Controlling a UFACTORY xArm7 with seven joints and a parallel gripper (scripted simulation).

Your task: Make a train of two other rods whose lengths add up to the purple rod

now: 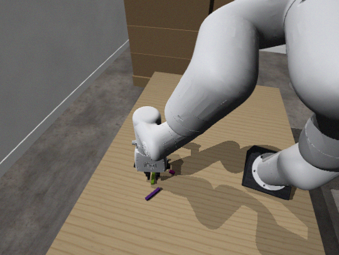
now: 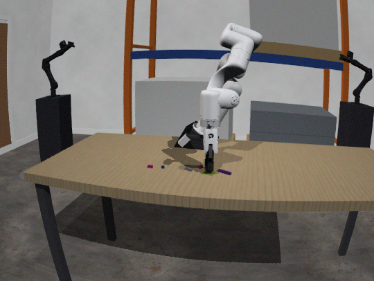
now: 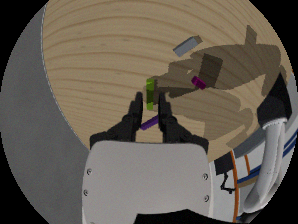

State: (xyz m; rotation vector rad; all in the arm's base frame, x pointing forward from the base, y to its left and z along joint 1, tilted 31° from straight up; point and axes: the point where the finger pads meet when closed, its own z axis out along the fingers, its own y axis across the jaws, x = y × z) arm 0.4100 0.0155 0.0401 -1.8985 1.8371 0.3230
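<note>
My gripper is now 30 mm above the lime rod. Round my hand: grey rod: 80 mm to the right, 30 mm below, 30 mm behind; blue rod: 190 mm to the right, 50 mm behind, 30 mm below; purple rod: 60 mm to the left, 30 mm below, 10 mm behind.
</note>
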